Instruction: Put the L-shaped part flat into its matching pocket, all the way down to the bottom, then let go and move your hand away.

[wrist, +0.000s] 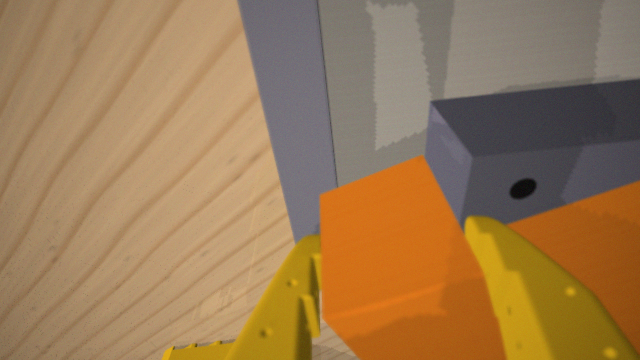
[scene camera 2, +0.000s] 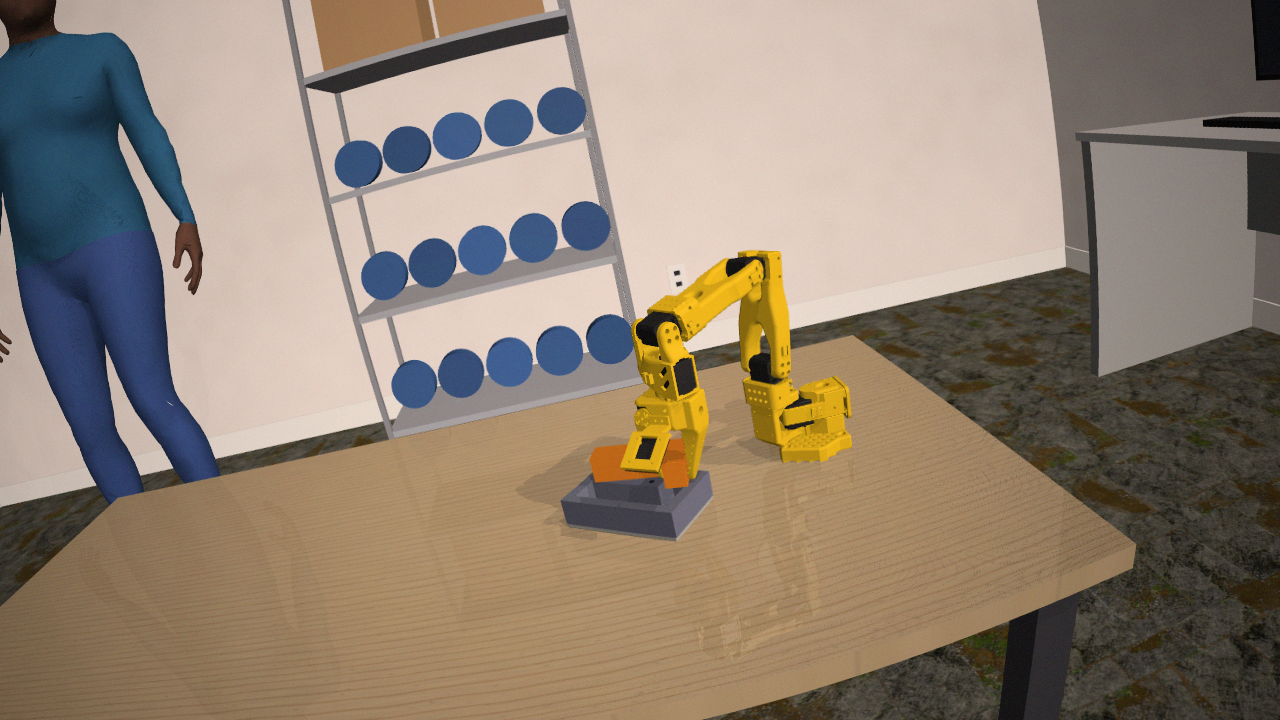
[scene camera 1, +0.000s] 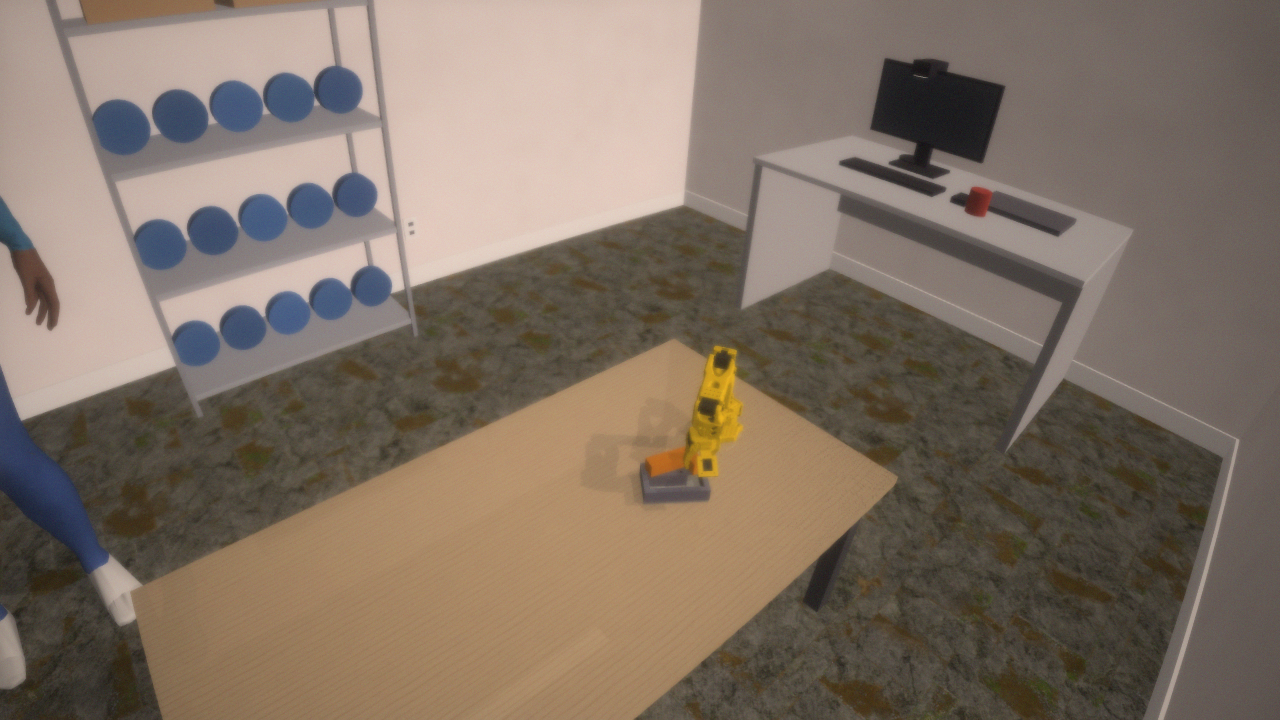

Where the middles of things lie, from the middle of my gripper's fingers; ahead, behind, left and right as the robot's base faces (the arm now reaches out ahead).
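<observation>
I find the orange L-shaped part (scene camera 2: 605, 462) 50 mm below my hand, 20 mm ahead of it and 20 mm to the right of it. The grey pocket block (scene camera 2: 643, 507) is there too, 80 mm below my hand and 30 mm ahead of it.
</observation>
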